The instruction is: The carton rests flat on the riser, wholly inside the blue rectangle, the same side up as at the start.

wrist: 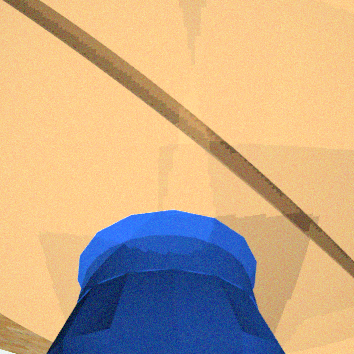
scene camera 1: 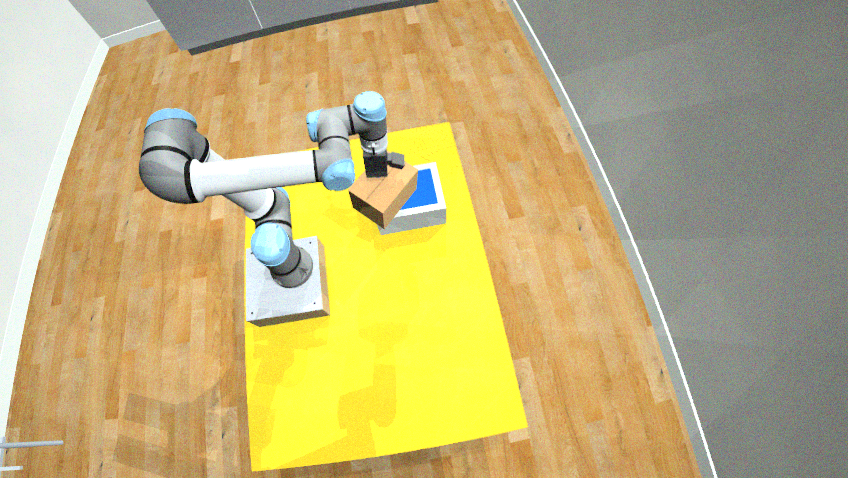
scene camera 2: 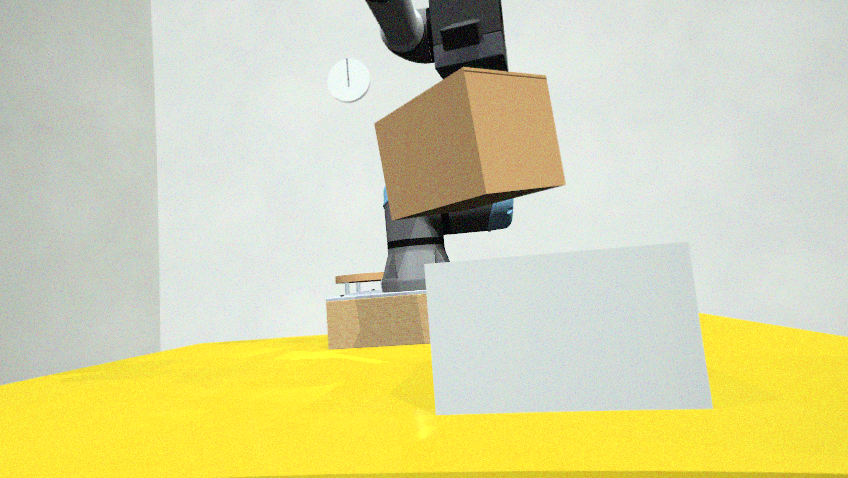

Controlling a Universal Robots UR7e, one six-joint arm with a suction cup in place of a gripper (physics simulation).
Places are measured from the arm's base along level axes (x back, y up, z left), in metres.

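Pixels of known places: end effector, tool point: (wrist: 165, 251); arm's base, origin of the base link: (scene camera 1: 292, 267) (scene camera 2: 419, 288).
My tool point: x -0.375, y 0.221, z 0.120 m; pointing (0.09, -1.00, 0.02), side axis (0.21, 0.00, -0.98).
Note:
Ahead of a thing's pixels: the offset from my tool point to its middle. Level surfaces: height alone.
The brown carton @[dx -0.006, dy -0.056, dz -0.021 m] (scene camera 1: 384, 188) (scene camera 2: 469, 142) (wrist: 100, 150) hangs from my suction gripper (scene camera 1: 376, 175) (wrist: 169, 235), which is shut on its top face; in the wrist view the blue cup meets the carton beside a dark seam. In scene camera 2 the carton is in the air, slightly tilted, higher than the riser's top with a gap between. The light grey riser @[dx -0.081, dy -0.260, dz +0.044 m] (scene camera 1: 415, 220) (scene camera 2: 564, 332) stands on the yellow mat. Its blue rectangle @[dx -0.081, dy -0.200, dz +0.044 m] (scene camera 1: 426, 188) shows at the right; the carton, turned at an angle to it, hides the left part in scene camera 1.
The robot's base stands on a grey-topped block (scene camera 1: 267, 296) (scene camera 2: 377, 323) on the yellow mat @[dy -0.320 m] (scene camera 1: 427, 332) (scene camera 2: 207, 415), to the left of the riser in scene camera 1. Grey cabinets (scene camera 1: 285, 11) stand at the far wall. A round clock (scene camera 2: 348, 80) hangs on the wall.

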